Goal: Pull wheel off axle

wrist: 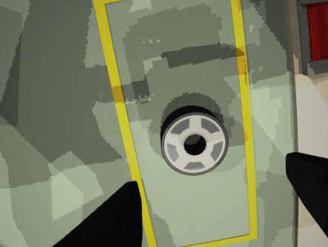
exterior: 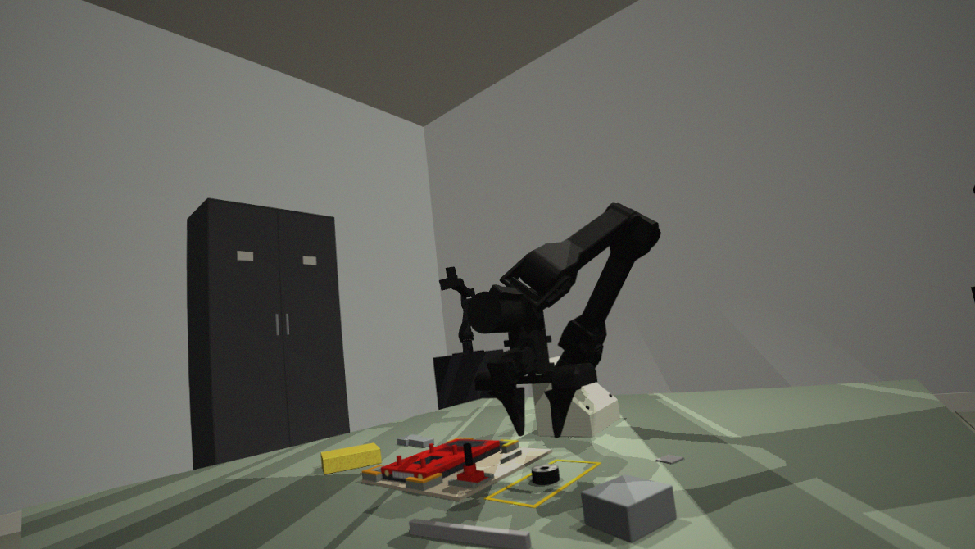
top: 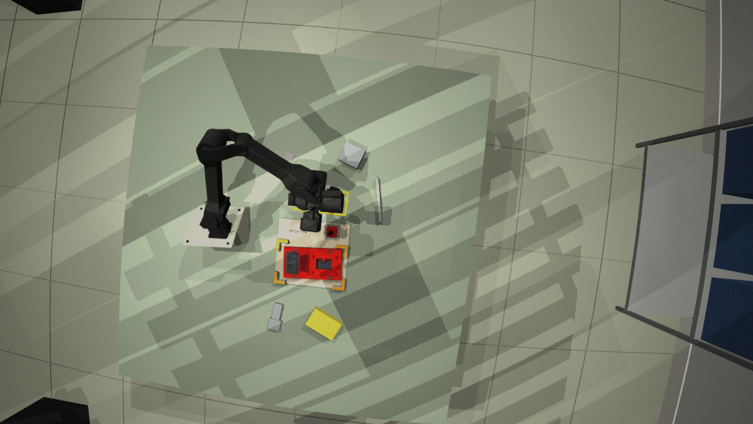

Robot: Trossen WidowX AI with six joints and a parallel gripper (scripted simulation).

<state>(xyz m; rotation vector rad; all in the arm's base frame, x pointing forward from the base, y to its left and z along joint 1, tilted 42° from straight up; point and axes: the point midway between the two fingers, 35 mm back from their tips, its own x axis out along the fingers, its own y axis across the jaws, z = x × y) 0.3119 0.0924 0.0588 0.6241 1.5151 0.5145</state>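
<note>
The wheel lies 6 cm below my gripper tip. From my gripper tip the other things lie so: grey tile (12 cm behind, 15 cm to the left, 6 cm below); grey bar (20 cm ahead, 1 cm to the left, 6 cm below); grey cube (10 cm ahead, 16 cm to the left, 5 cm below).
</note>
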